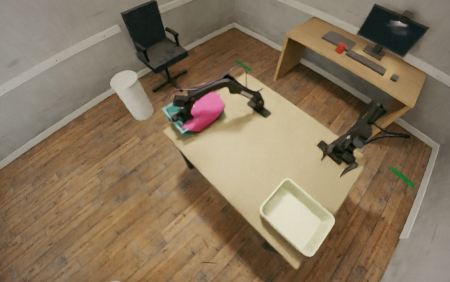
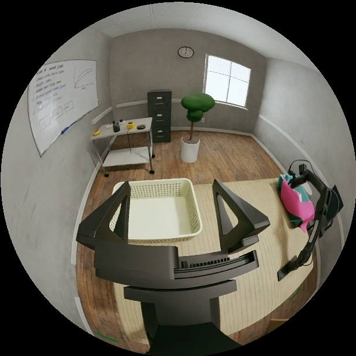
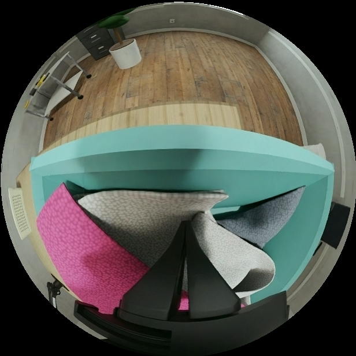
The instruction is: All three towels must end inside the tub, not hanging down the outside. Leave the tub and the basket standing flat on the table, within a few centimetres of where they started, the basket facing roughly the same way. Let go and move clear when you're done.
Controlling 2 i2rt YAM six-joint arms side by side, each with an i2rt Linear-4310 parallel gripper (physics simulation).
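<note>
The teal solid-walled container [image 1: 169, 111] [image 2: 285, 180] [image 3: 175, 137] stands at the table's far-left end. It holds a pink towel [image 1: 207, 111] [image 2: 295, 200] [image 3: 85, 250], draped over its near wall, a light grey towel [image 3: 135, 212] and a blue-grey towel [image 3: 272, 220]. My right gripper [image 3: 185, 224] is inside it, shut on the light grey towel, which gathers into folds at the fingertips. The cream perforated container [image 1: 297, 215] [image 2: 160, 215] [image 3: 19, 212] is empty and stands flat. My left gripper [image 1: 332, 167] [image 2: 171, 183] is open and empty, above the table behind the cream container.
The wooden table [image 1: 260, 145] [image 2: 250, 225] carries both arms and both containers. The cream container is near the table's front right corner. The teal container is close to the left edge. A desk [image 1: 310, 37], a chair [image 1: 165, 52] and a white bin [image 1: 132, 95] stand on the floor beyond.
</note>
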